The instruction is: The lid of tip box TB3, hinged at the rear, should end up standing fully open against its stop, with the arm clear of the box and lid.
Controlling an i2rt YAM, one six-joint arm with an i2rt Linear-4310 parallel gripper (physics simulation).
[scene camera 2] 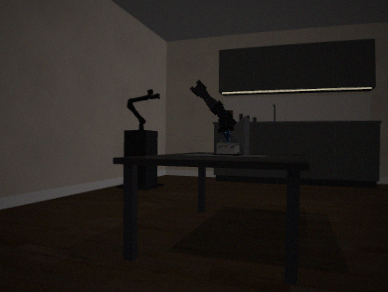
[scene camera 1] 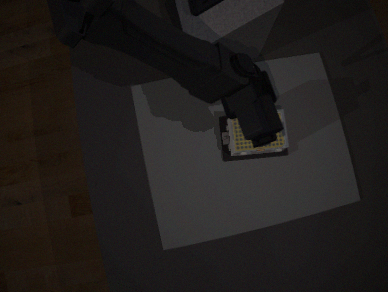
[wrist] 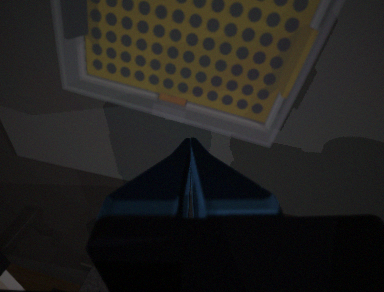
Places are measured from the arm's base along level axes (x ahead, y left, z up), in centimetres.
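Pixels of known places: gripper, fingertip midpoint: (scene camera 2: pixel 228 143) (wrist: pixel 190 147); arm's base at its link origin: (scene camera 2: pixel 236 127).
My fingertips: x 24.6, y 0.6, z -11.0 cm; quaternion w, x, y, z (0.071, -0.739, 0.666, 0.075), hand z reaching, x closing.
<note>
Ahead of a thing's pixels: the offset from my fingertips to its top centre. "pt": to the spot under its first point. Level surfaces: height alone.
Tip box TB3 {dy +1.3, dx +5.9, dz +0.2 cm} (scene camera 1: pixel 241 146) (scene camera 2: pixel 227 149) (wrist: pixel 200 60) is pale-walled, with a yellow tip grid full of dark round spots, and stands on a dark base. In the wrist view a small orange piece {pt dy +1.2, dx +2.9, dz +0.2 cm} (wrist: pixel 172 99) sits midway along its near edge. The lid cannot be told apart clearly from the box, so its angle is unclear. My gripper (scene camera 1: pixel 264 142) (scene camera 2: pixel 227 140) (wrist: pixel 190 147) is shut and empty, with blue fingertips pointing down. In the wrist view the tips appear just outside the near edge; in scene camera 1 the gripper body covers part of the box. Contact cannot be told.
The box stands on a pale mat {dz -7.6 cm} (scene camera 1: pixel 200 200) on the dark table (scene camera 1: pixel 117 220) (scene camera 2: pixel 175 161). A light grey block (scene camera 1: pixel 240 22) is behind the mat. An upright grey panel (scene camera 2: pixel 246 136) shows beside the box. Another arm (scene camera 2: pixel 132 106) stands on a dark pedestal (scene camera 2: pixel 140 155).
</note>
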